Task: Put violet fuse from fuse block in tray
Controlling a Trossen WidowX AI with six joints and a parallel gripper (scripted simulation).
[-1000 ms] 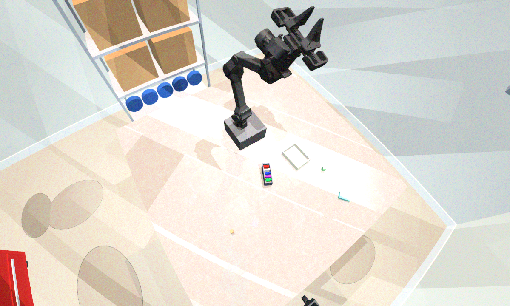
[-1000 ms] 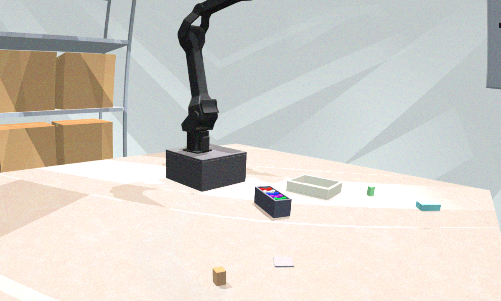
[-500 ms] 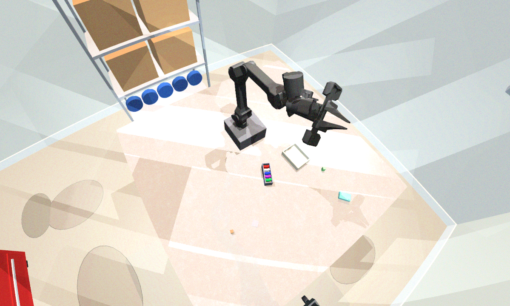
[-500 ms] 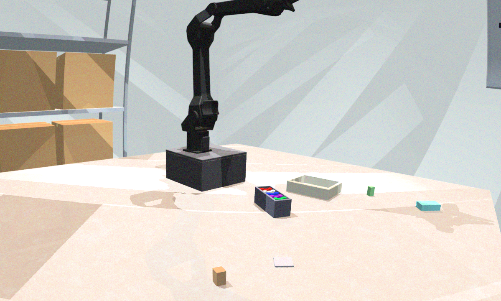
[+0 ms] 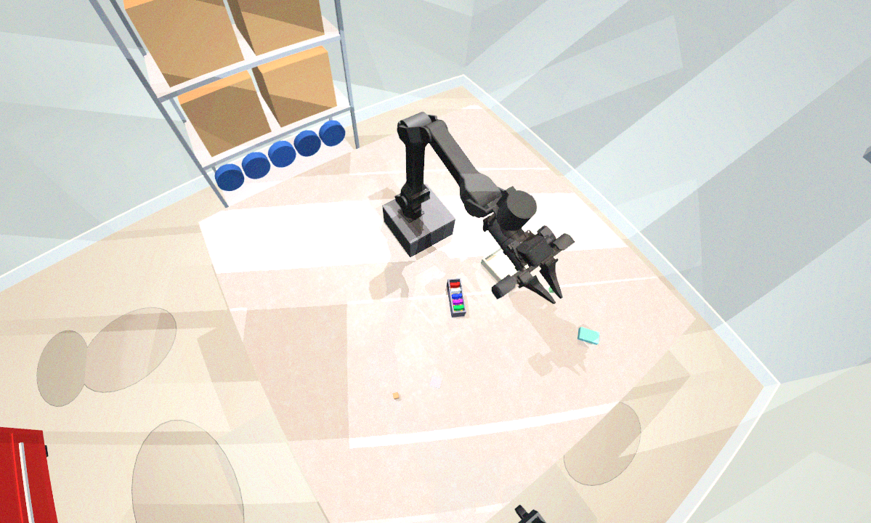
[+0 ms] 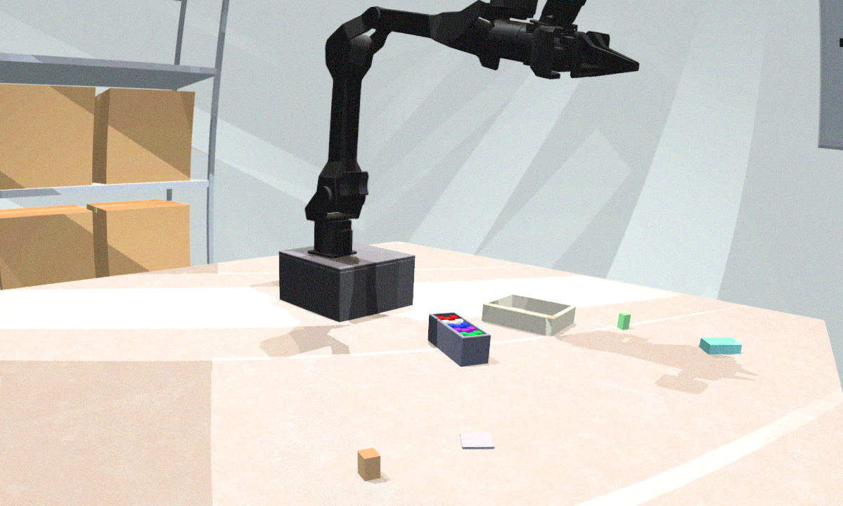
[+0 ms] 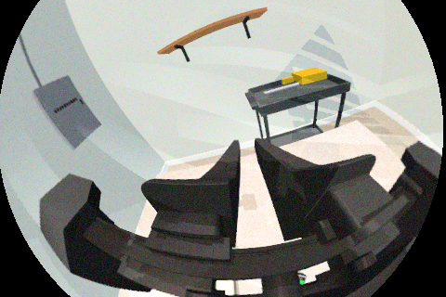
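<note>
Now: the violet fuse 210 mm behind my gripper tip, 20 mm to the right of it and 370 mm below it. Round my gripper tip: teal L-shaped piece 140 mm ahead, 230 mm to the left, 390 mm below; green block 50 mm behind, 260 mm to the left, 380 mm below; white flat tile 70 mm behind, 220 mm to the right, 390 mm below.
</note>
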